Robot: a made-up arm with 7 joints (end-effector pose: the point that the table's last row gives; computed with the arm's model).
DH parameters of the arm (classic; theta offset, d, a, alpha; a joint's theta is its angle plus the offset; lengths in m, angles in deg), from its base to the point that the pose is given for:
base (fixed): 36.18 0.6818 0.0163 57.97
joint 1: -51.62 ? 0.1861 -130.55
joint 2: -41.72 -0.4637 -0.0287 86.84
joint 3: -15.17 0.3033 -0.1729 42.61
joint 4: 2.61 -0.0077 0.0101 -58
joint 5: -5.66 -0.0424 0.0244 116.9
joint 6: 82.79 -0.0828 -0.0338 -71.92
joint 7: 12.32 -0.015 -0.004 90
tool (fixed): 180 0.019 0 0
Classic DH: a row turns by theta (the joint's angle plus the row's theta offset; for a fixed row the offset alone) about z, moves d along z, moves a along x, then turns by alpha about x.
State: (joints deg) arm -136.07 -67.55 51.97 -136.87 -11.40 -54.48 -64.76
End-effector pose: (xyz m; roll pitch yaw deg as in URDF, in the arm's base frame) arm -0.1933 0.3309 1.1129 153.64 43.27 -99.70
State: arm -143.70 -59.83 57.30 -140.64 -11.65 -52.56 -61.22
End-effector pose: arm -0.0838 0.3674 1.1131 141.56 37.88 -122.83
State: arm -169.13 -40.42 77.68 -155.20 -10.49 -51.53 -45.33
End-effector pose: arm 0.2454 0.3675 1.0268 137.01 19.67 -176.02
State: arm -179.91 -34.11 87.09 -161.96 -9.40 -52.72 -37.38
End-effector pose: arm 0.3499 0.3206 0.9688 144.31 17.53 167.04
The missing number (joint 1, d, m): -0.2314
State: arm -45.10 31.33 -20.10 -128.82 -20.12 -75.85 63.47
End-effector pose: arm -0.0551 -0.1301 0.7766 -33.26 2.55 38.04
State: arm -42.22 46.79 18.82 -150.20 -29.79 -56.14 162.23
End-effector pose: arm -0.0523 -0.2460 0.8512 107.56 -59.06 -72.68
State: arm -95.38 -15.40 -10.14 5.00 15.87 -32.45 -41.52
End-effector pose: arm -0.1348 0.0992 0.8696 -54.31 36.29 135.96
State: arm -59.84 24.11 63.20 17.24 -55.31 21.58 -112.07
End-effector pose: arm -0.0222 -0.2491 0.8585 -161.34 -2.47 64.15
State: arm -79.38 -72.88 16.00 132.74 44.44 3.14 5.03
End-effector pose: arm -0.4932 0.0053 0.8011 -87.29 32.86 15.97
